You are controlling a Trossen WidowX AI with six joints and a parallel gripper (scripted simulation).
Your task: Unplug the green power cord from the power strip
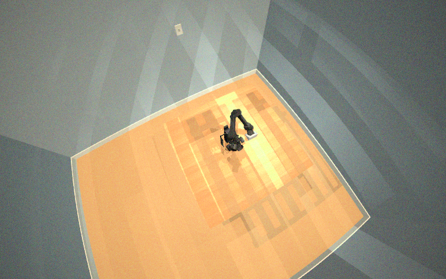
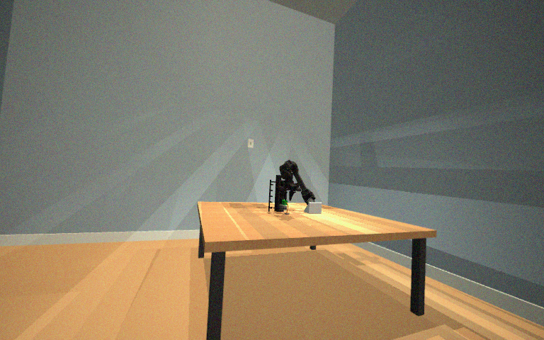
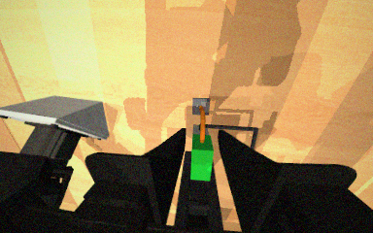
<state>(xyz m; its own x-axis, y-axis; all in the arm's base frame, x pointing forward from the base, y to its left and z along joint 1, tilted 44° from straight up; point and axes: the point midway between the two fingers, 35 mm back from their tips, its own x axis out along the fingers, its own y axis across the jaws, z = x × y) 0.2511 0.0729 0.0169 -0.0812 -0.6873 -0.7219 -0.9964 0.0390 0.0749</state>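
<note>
Right now the green plug is 60 mm to the right of my gripper tip, 10 mm below it and 10 mm ahead of it.
</note>
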